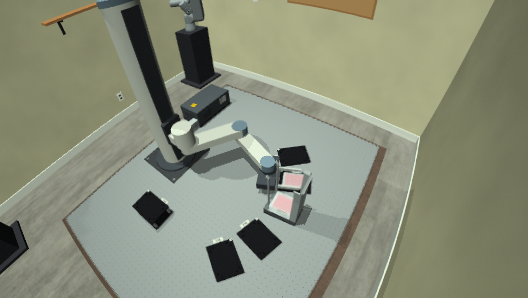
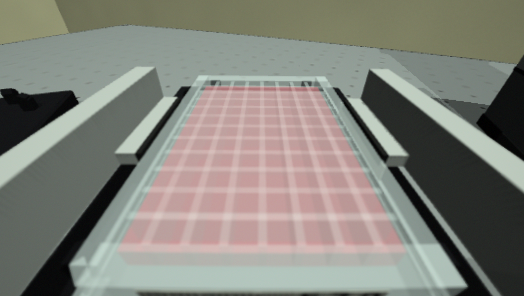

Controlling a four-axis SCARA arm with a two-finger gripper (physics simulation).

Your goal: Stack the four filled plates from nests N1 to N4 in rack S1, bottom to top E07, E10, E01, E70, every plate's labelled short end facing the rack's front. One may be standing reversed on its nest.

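Frame: origin at the arm's base, x back, y right, z up, level; millimetres.
Where they show: gripper, fingertip midpoint: [image 1: 300, 179] [image 2: 262, 88]; arm's base, origin of the base link: [image 1: 176, 155].
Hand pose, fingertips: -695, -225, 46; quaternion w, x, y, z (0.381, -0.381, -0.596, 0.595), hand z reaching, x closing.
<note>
Things, the pixels of their top centre, and the offset from my fingertips, as dx, dy, dz. "spot": a spot on its surface instead.
- clear plate with a pink grid filling, middle of its top: [image 2: 262, 124] [image 1: 295, 179] +22, +10, -7
- Rack S1, middle of its top: [image 1: 288, 175] -15, +180, +259
- pink-filled plate, middle of its top: [image 1: 286, 203] -21, +179, +49
- black nest, middle of its top: [image 1: 293, 153] +114, -138, -11
- black unit, middle of its top: [image 1: 148, 205] +502, +557, +37
- dark grey box, surface spot: [image 1: 205, 104] spot: +751, -122, +82
A clear plate with a pink grid filling [image 1: 292, 179] [image 2: 262, 175] lies level at a black nest [image 1: 309, 189] [image 2: 102, 200]. My gripper [image 1: 294, 178] [image 2: 262, 88] is shut on this plate, with a finger pad against each long side. No label can be read on it. Rack S1 [image 1: 299, 204] stands right beside this nest, with upright side walls and a thin post. Another pink-filled plate [image 1: 282, 202] lies inside the rack; how many plates are stacked there cannot be told, and its label is unreadable.
A black nest [image 1: 293, 155] lies behind the held plate. Two black nests with white tags [image 1: 259, 239] [image 1: 225, 260] lie in front of the rack. A black unit [image 1: 152, 209] lies farther left. A dark grey box [image 1: 205, 104] stands behind the arm's column.
</note>
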